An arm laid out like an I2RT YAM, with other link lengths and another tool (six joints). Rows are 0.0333 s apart.
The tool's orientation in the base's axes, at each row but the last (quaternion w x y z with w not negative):
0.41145, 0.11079, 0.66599, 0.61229
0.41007, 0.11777, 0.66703, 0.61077
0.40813, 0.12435, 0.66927, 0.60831
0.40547, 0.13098, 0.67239, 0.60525
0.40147, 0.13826, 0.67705, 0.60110
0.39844, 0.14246, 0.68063, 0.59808
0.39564, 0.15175, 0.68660, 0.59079
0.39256, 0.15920, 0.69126, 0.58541
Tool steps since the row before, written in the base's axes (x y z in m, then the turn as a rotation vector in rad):
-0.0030, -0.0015, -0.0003, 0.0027, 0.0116, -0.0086
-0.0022, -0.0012, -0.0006, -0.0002, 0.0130, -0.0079
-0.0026, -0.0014, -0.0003, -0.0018, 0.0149, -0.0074
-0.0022, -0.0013, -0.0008, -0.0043, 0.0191, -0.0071
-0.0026, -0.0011, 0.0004, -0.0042, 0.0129, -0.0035
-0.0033, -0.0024, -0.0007, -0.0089, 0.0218, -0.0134
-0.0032, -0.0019, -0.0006, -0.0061, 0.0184, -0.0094
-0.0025, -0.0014, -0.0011, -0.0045, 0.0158, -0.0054
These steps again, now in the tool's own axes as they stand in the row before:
0.0011, 0.0005, -0.0032, 0.0094, -0.0061, 0.0095
0.0009, -0.0001, -0.0024, 0.0119, -0.0042, 0.0085
0.0008, 0.0003, -0.0028, 0.0139, -0.0028, 0.0088
0.0008, -0.0003, -0.0025, 0.0182, -0.0007, 0.0101
0.0008, 0.0009, -0.0026, 0.0126, 0.0011, 0.0059
0.0008, -0.0003, -0.0041, 0.0253, -0.0046, 0.0085
0.0010, -0.0002, -0.0036, 0.0198, -0.0025, 0.0082
0.0010, -0.0008, -0.0028, 0.0155, 0.0002, 0.0076

